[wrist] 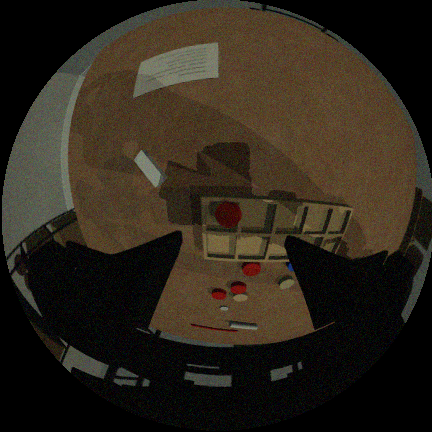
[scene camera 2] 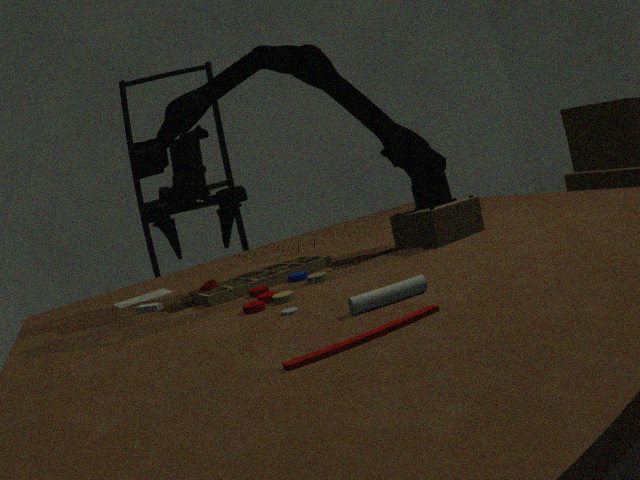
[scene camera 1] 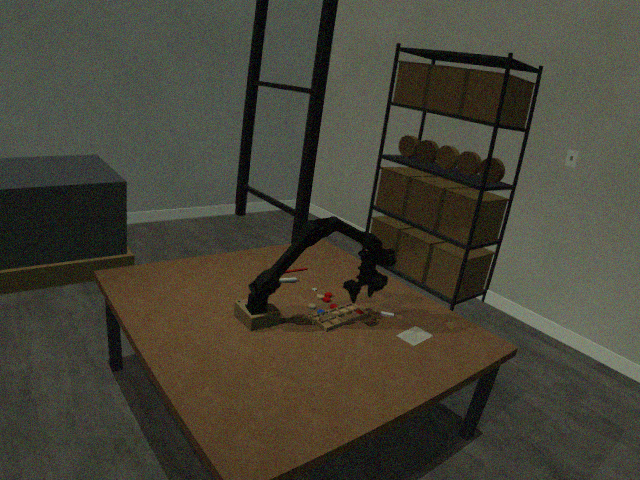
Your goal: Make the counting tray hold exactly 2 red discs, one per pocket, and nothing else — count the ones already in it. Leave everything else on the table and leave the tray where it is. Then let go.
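The wooden counting tray [scene camera 1: 343, 322] [scene camera 2: 224, 297] [wrist: 220, 259] has two rows of pockets. One red disc [scene camera 1: 359, 311] [scene camera 2: 209, 285] [wrist: 228, 214] is at its end farthest from the arm base, in the far row of the wrist view. It looks tilted, and I cannot tell whether it lies fully inside one pocket. Loose red discs [scene camera 2: 254, 307] [wrist: 251, 269] lie beside the tray, three in all. My gripper [scene camera 1: 361, 298] [scene camera 2: 203, 252] [wrist: 234, 238] is open and empty above that end of the tray. The right finger hides some near-row pockets in the wrist view.
A blue disc [scene camera 2: 297, 276] and beige discs [scene camera 2: 316, 277] [wrist: 240, 297] lie beside the tray. A white cylinder [scene camera 2: 387, 295], red stick [scene camera 2: 361, 338], small white piece [scene camera 2: 289, 311], pale block [wrist: 150, 168] and printed sheet [scene camera 1: 414, 335] [wrist: 182, 65] are on the table.
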